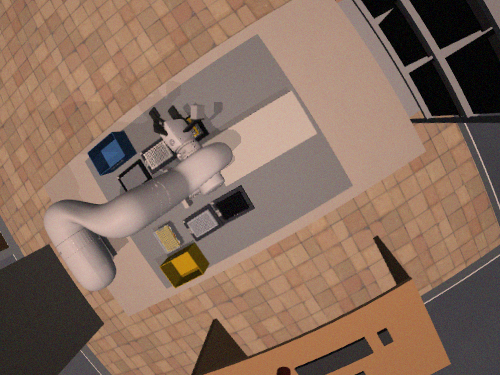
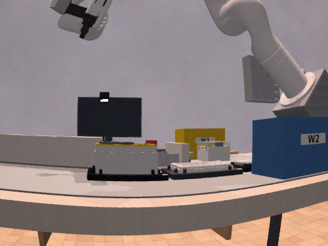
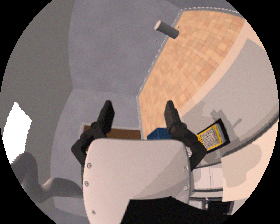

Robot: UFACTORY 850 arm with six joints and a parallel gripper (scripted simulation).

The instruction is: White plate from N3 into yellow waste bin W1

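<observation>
Right now my hand is 370 mm above the white plate, 230 mm past it and 110 mm to the left of it. Also, from my hand: yellow tip box: 330 mm below, 80 mm to the right, 60 mm behind; then blue bin W2: 440 mm behind, 350 mm below, 30 mm to the right; then drawer: 360 mm below, 270 mm to the right, 80 mm behind.
</observation>
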